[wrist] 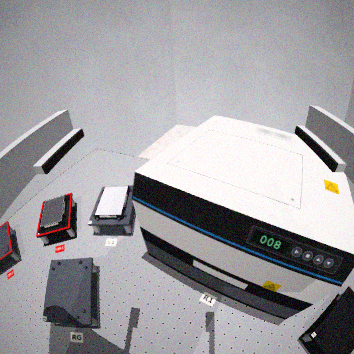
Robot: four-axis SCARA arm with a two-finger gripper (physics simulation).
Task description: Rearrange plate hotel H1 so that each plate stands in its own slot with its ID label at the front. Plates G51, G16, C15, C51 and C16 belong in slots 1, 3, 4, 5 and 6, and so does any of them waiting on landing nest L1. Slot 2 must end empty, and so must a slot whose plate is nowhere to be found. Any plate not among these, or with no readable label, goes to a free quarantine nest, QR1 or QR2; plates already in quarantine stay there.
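Places are measured from the arm's base along level axes (x ahead, y left, z up), in centimetres.
Pixels of known places: gripper, fingertip midpoint: (188,111).
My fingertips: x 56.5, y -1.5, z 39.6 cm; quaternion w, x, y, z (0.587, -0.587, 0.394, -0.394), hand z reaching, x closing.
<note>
For each thing: its middle in the pictures, then the offset to it from my fingertips. "spot": a spot on its surface instead.
- white plate, body centre: (112,200) dx +15.1, dy +30.6, dz -32.6 cm
- landing nest L1, surface spot: (114,228) spot: dx +9.9, dy +27.3, dz -37.8 cm
- dark grey plate, body centre: (53,211) dx +2.2, dy +46.6, dz -32.6 cm
- red-rimmed quarantine nest, surface spot: (65,236) spot: dx -0.7, dy +39.7, dz -37.8 cm
- second red-rimmed nest, surface spot: (12,256) spot: dx -18.5, dy +49.0, dz -35.5 cm
- large white instrument, body centre: (253,200) dx +23.5, dy -6.6, dz -26.1 cm
- R1 label, surface spot: (207,299) spot: dx +2.3, dy -3.6, dz -38.2 cm
My gripper (188,111) is open and empty, its two fingers wide apart at the left and right sides of the wrist view. A white plate (112,201) lies on landing nest L1 (114,228), left of the large white instrument; no ID on it can be read. A dark grey plate (53,211) lies on a red-rimmed quarantine nest (65,236) further left. A second red-rimmed nest (12,256) is cut off by the left edge; whether a plate lies on it I cannot tell. Hotel H1 does not show in the wrist view.
The large white instrument (235,165), its display showing 008, stands at centre right by the R1 label (207,299). A dark grey stand (72,290) labelled RG is at lower left. A black nest or plate (332,325) is cut off at lower right.
</note>
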